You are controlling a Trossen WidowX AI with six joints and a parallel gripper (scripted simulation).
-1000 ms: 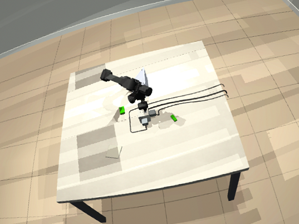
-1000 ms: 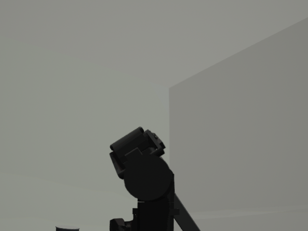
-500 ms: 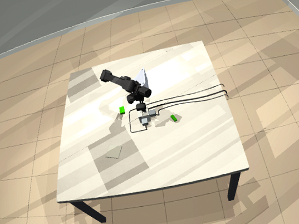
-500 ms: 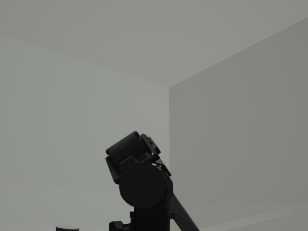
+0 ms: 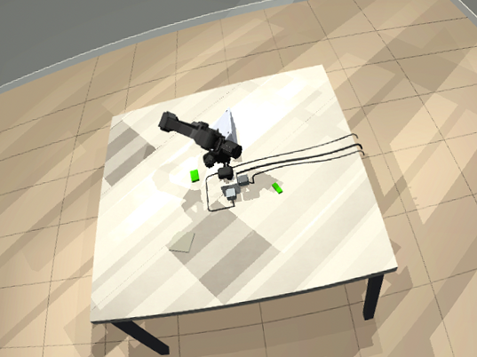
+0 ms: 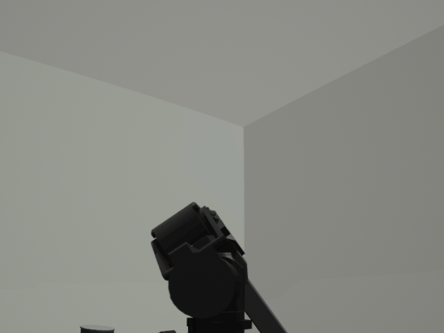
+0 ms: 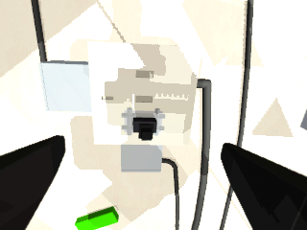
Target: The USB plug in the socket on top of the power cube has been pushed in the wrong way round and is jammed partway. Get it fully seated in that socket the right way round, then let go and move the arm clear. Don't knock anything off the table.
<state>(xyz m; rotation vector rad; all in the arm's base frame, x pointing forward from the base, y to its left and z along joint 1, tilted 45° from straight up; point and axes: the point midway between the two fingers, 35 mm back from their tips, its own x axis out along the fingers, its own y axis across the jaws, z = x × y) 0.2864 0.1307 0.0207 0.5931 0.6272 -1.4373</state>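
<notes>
Now: the dark USB plug 20 mm below my gripper tip. From my gripper tip the other things lie so: white card 250 mm to the right, 250 mm ahead, 110 mm below; then grey socket frame 50 mm below.
</notes>
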